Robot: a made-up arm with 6 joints.
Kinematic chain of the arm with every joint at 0, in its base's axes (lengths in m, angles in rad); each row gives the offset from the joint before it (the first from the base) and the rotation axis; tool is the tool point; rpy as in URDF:
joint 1: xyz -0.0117 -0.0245 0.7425 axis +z
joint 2: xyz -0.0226 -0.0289 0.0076 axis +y
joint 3: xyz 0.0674 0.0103 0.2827 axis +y
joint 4: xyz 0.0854 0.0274 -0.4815 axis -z
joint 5: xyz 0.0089 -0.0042 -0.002 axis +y
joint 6: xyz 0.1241 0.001 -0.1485 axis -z
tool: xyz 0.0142 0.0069 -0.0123 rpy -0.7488 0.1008 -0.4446
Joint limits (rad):
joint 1: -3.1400..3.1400
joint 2: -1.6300..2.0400
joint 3: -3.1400..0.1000
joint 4: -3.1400..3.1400
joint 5: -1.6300..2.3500
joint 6: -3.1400..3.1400
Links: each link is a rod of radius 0.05 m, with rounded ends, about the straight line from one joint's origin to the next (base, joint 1, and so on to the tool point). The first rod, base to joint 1, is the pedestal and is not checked.
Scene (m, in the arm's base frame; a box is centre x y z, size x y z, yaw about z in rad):
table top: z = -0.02
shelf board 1: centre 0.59 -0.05 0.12 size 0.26 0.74 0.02 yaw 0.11
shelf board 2: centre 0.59 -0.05 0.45 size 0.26 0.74 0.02 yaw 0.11
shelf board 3: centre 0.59 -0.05 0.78 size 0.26 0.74 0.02 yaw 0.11
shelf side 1: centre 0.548 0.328 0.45 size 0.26 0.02 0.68 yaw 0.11
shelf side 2: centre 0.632 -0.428 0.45 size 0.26 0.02 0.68 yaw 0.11
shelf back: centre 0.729 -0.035 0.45 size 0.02 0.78 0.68 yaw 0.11
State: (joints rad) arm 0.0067 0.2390 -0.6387 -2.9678 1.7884 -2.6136
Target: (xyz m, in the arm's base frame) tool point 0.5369 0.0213 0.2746
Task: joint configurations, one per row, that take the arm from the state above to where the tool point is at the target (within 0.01 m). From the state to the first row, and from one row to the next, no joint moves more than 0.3 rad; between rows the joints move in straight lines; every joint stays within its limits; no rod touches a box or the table.
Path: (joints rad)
1: -0.0029 0.1403 -0.4247 -2.9408 1.9646 -2.6126
2: -0.0125 0.0417 -0.2107 -2.9139 2.1409 -2.6116
3: -0.0221 -0.0570 0.0034 -2.8869 2.3171 -2.6106
4: 0.0200 0.2260 -0.1623 -2.9217 2.0918 -2.6121
5: 0.0621 0.5091 -0.3280 -2.9564 1.8665 -2.6136
6: 0.1042 0.7921 -0.4937 -2.9912 1.6412 -2.6150
7: 0.1011 0.8591 -0.7017 -3.0007 1.5871 -2.6152
8: 0.0980 0.9262 -0.9097 -3.0102 1.5330 -2.6155
9: 0.0948 0.9932 -1.1177 -3.0197 1.4789 -2.6157

